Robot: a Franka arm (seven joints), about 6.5 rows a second.
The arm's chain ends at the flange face. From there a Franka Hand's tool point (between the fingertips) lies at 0.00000 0.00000 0.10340 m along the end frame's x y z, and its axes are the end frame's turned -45 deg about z.
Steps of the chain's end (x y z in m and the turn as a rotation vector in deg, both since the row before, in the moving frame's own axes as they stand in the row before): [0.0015 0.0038 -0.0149 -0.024 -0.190 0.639]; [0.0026 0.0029 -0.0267 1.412 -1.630 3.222]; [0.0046 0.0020 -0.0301 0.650 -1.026 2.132]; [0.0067 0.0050 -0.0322 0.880 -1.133 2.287]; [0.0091 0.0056 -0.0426 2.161 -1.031 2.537]
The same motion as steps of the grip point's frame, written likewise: [-0.0019 0.0035 -0.0149 0.117 -0.151 0.639]; [-0.0004 0.0000 -0.0268 2.151 -0.154 3.222]; [0.0014 0.0025 -0.0301 1.185 -0.266 2.132]; [0.0009 0.0057 -0.0322 1.423 -0.179 2.287]; [0.0040 0.0064 -0.0427 2.257 0.799 2.537]
